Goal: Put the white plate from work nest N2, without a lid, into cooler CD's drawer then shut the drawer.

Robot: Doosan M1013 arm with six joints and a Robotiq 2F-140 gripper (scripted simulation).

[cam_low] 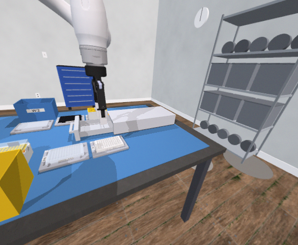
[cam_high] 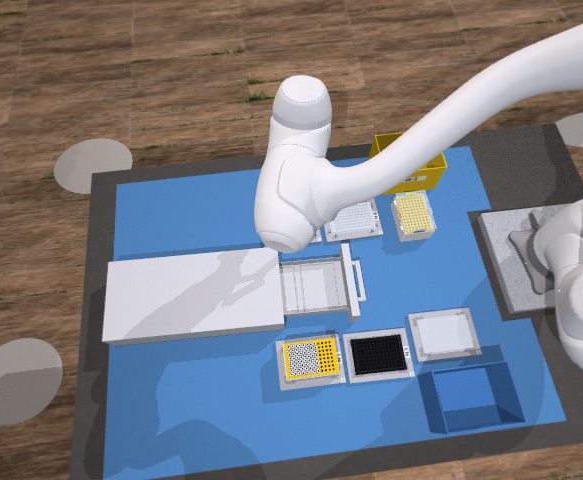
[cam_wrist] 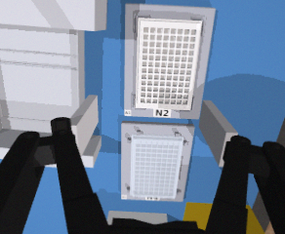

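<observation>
Now: the white plate 15 cm below my hand, 3 cm to the right of it and 2 cm ahead of it. Also, from my hand: drawer (17 cm to the left, 14 cm below, 2 cm ahead); then yellow bin (35 cm behind, 13 cm to the right, 13 cm below); then yellow tip box (35 cm to the left, 11 cm below, 5 cm ahead).
</observation>
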